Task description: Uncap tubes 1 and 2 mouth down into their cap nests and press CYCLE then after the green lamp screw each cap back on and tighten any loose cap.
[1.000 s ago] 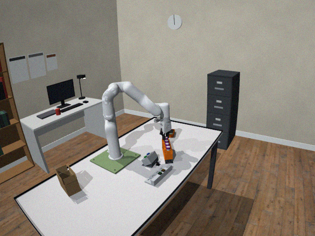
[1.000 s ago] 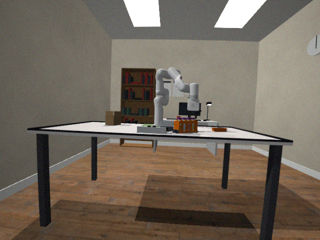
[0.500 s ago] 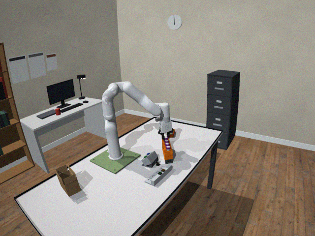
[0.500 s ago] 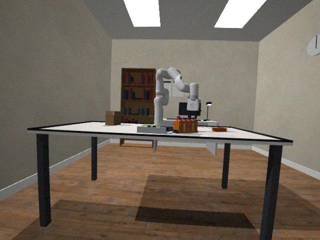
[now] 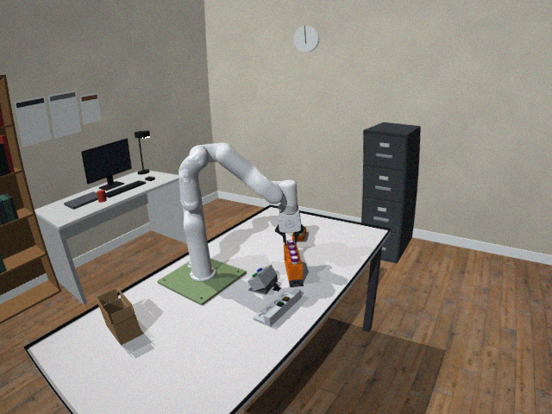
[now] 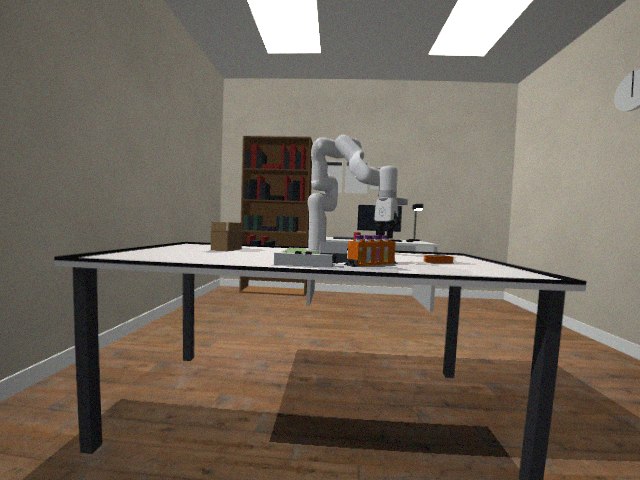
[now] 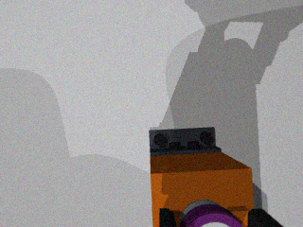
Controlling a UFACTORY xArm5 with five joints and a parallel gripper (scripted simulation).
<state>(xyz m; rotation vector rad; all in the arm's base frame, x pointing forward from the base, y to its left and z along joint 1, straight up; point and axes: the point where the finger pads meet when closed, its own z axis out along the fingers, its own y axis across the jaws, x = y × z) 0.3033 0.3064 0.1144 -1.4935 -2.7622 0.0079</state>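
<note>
Right now my hand is 10 mm above the purple cap marked 1. From my hand the other things lie so: purple cap marked 2: 40 mm to the right, 30 mm ahead, 20 mm below; cap 4: 130 mm to the right, 90 mm ahead, 20 mm below; blue cycle key: 210 mm to the right, 60 mm below, 40 mm behind.
</note>
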